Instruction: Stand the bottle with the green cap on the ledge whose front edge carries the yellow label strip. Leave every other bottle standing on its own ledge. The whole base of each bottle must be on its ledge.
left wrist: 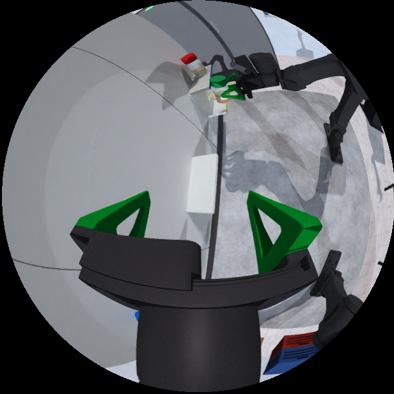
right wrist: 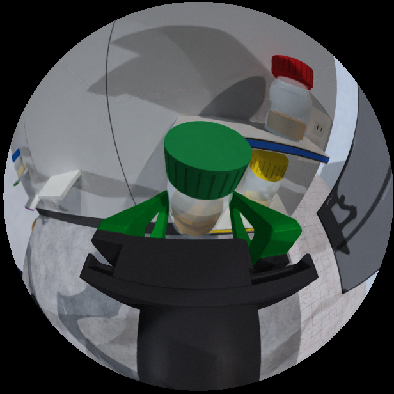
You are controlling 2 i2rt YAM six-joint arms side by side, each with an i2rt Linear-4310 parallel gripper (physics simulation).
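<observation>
A bottle with a green cap (left wrist: 218, 81) (right wrist: 207, 157) is between the fingers of my right gripper (right wrist: 198, 195), which is shut on it. The bottle is over or in front of the lower ledge with the yellow label strip (right wrist: 229, 231); its base is hidden, so I cannot tell whether it touches. A bottle with a yellow cap (right wrist: 269, 166) stands on that lower ledge, to the right. A bottle with a red cap (left wrist: 190, 59) (right wrist: 290, 100) stands on the upper ledge with the blue strip (right wrist: 290, 150). My left gripper (left wrist: 198, 196) is open and empty, far from the bottles.
A white ledge (left wrist: 202, 184) (right wrist: 60, 184) is on the wall between the two arms. The upper blue-strip ledge overhangs the back of the lower one. A dark grey panel (right wrist: 367, 210) stands at the right. Red and blue boxes (left wrist: 292, 354) lie at the lower right in the left wrist view.
</observation>
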